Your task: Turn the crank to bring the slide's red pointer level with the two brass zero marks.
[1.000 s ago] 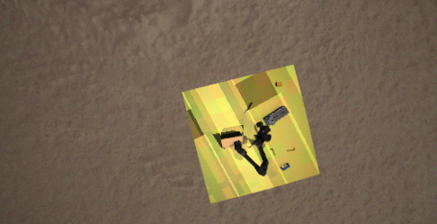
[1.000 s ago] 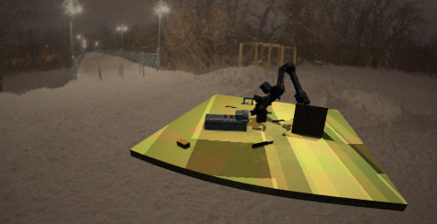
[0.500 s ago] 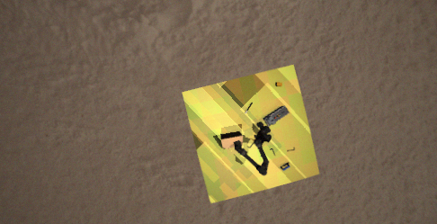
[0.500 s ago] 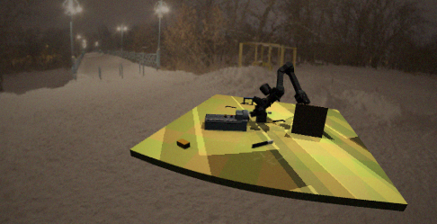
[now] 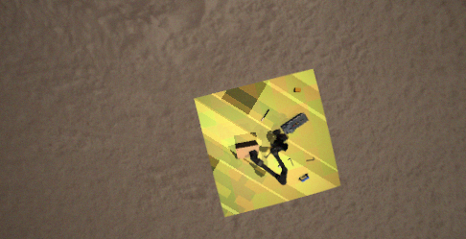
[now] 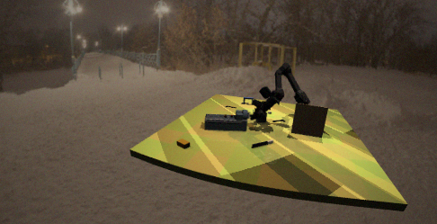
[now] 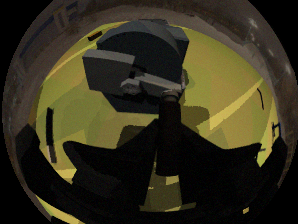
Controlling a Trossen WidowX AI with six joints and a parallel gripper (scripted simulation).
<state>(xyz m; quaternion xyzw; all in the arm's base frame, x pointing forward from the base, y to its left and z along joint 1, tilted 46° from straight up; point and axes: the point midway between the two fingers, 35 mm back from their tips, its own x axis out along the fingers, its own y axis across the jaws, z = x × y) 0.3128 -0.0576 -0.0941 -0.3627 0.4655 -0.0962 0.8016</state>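
The red pointer lies 120 mm ahead of my gripper tip, 50 mm to the left of it and 30 mm above it. Round my gripper tip: black stick: 100 mm behind, 230 mm to the left, 40 mm below; crank handle: 20 mm behind, 20 mm above; grey block: 70 mm behind, 120 mm to the right, 20 mm below.
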